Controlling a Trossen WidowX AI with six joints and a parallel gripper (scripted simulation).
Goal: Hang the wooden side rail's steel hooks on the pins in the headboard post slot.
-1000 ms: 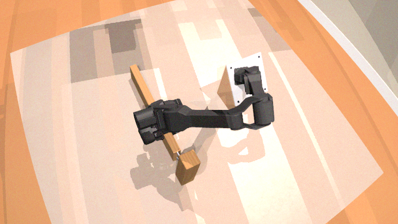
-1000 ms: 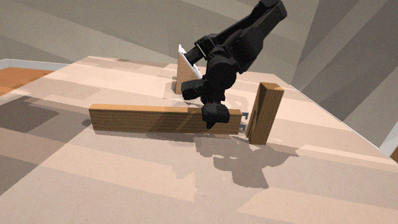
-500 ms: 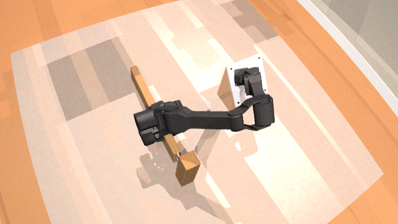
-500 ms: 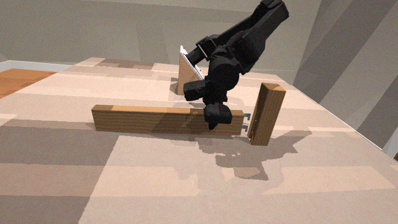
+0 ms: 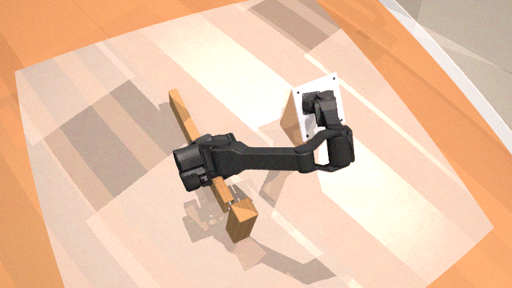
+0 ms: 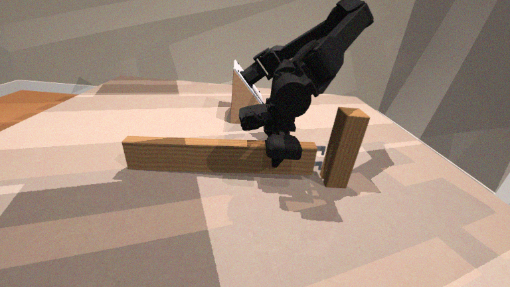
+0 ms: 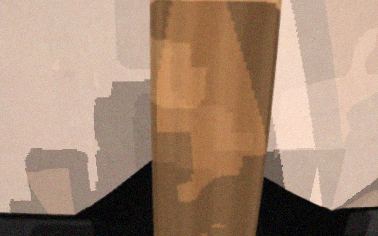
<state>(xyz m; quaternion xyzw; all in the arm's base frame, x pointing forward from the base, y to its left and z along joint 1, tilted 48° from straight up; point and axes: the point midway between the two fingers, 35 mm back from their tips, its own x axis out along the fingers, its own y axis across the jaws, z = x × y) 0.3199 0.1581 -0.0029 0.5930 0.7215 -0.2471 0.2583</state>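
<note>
Right now the headboard post is 15 cm to the left of my gripper tip, 4 cm above it and 1 cm behind it.
</note>
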